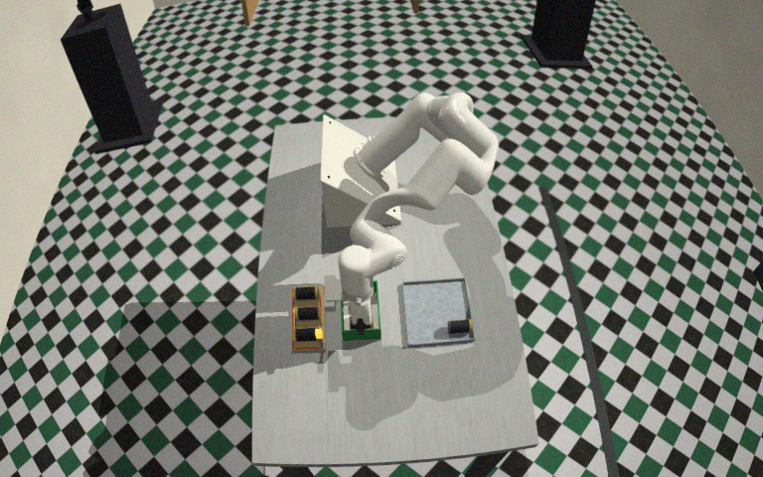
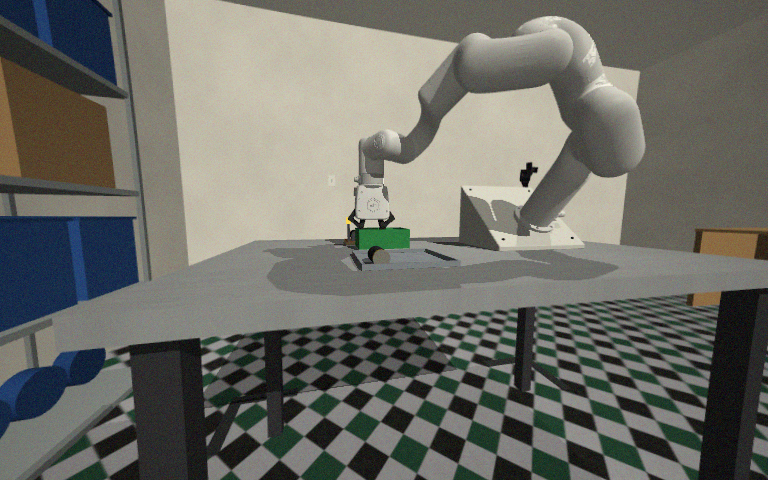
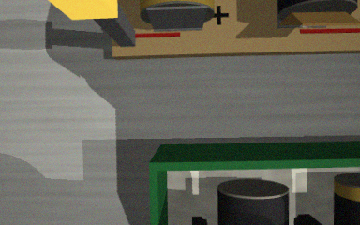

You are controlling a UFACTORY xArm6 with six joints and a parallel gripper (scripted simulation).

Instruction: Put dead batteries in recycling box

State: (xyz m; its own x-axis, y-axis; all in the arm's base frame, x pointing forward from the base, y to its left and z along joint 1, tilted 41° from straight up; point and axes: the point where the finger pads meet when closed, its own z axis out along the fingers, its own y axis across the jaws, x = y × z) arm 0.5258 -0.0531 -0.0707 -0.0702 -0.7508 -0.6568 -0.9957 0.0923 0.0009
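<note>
Right now the green recycling box is 3 cm behind my hand and 2 cm below it. From my hand the other things lie so: grey tray 21 cm to the left, 3 cm below, 1 cm behind.
</note>
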